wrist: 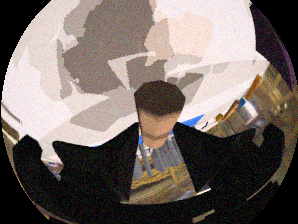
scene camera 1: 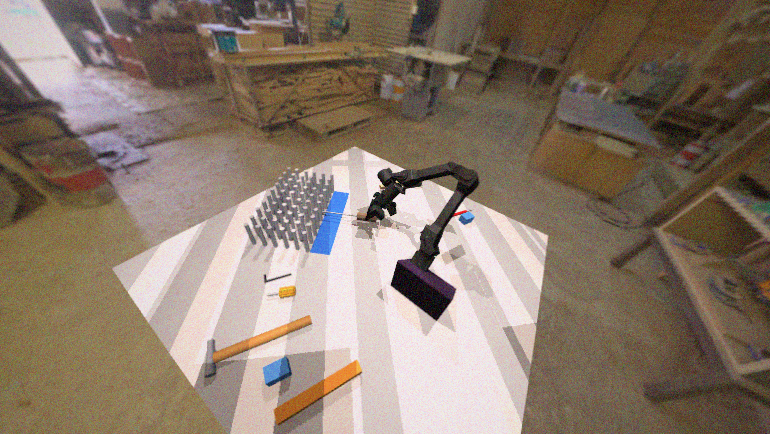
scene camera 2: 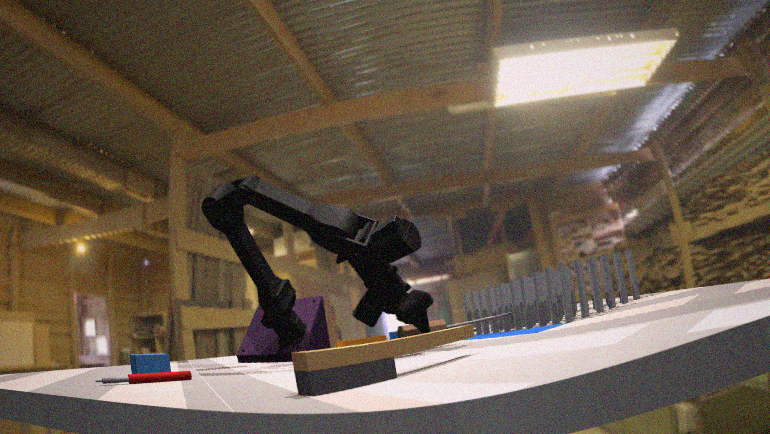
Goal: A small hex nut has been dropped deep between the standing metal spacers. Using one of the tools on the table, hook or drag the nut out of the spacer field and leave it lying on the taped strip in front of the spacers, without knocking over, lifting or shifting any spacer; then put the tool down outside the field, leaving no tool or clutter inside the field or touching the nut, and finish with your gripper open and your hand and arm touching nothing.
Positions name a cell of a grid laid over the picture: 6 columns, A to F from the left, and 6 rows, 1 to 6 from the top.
I see my gripper (scene camera 2: D5), a hammer (scene camera 1: B5), a red-handled tool (scene camera 2: B6), a blue block (scene camera 2: B6) and a blue taped strip (scene camera 1: C4).
My gripper shows as well in the wrist view (wrist: D4). The wrist view misses the red-handled tool: it is out of frame.
